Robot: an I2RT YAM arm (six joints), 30 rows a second.
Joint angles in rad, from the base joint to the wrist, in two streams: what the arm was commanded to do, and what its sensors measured. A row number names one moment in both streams.
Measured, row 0:
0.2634 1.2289 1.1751 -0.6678 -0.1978 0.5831
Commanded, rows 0 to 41:
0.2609 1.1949 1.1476 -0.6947 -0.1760 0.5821
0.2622 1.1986 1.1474 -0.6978 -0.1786 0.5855
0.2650 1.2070 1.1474 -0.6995 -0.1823 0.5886
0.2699 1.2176 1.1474 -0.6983 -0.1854 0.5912
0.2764 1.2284 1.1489 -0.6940 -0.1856 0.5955
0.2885 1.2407 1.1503 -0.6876 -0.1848 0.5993
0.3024 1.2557 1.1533 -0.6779 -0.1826 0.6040
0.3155 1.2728 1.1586 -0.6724 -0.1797 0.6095
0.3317 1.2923 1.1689 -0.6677 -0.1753 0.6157
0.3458 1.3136 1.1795 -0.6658 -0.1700 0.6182
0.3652 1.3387 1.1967 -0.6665 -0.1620 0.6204
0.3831 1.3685 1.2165 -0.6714 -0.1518 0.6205
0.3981 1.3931 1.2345 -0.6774 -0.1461 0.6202
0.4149 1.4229 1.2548 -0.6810 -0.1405 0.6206
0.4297 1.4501 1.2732 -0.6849 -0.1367 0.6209
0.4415 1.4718 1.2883 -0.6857 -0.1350 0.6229
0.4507 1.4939 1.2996 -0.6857 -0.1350 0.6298
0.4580 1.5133 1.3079 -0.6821 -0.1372 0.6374
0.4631 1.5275 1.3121 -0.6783 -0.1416 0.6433
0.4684 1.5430 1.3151 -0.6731 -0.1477 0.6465
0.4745 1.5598 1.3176 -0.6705 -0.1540 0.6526
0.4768 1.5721 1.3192 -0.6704 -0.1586 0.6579
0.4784 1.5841 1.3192 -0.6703 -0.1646 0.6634
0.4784 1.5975 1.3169 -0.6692 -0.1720 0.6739
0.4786 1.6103 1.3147 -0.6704 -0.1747 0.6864
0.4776 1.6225 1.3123 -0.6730 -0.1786 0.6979
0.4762 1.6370 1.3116 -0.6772 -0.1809 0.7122
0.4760 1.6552 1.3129 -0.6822 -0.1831 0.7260
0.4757 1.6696 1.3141 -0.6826 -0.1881 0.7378
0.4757 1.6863 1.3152 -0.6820 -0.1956 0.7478
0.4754 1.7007 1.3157 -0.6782 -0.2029 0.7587
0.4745 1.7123 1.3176 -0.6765 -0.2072 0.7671
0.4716 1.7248 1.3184 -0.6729 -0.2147 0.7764
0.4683 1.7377 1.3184 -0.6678 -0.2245 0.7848
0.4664 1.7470 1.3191 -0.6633 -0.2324 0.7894
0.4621 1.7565 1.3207 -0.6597 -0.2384 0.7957
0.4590 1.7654 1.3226 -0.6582 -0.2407 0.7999
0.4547 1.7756 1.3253 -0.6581 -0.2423 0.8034
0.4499 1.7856 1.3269 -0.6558 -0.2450 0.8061
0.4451 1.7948 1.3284 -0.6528 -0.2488 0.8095
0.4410 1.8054 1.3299 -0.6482 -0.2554 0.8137
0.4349 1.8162 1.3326 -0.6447 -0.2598 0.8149
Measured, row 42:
0.4522 1.7885 1.3090 -0.6598 -0.2329 0.7792
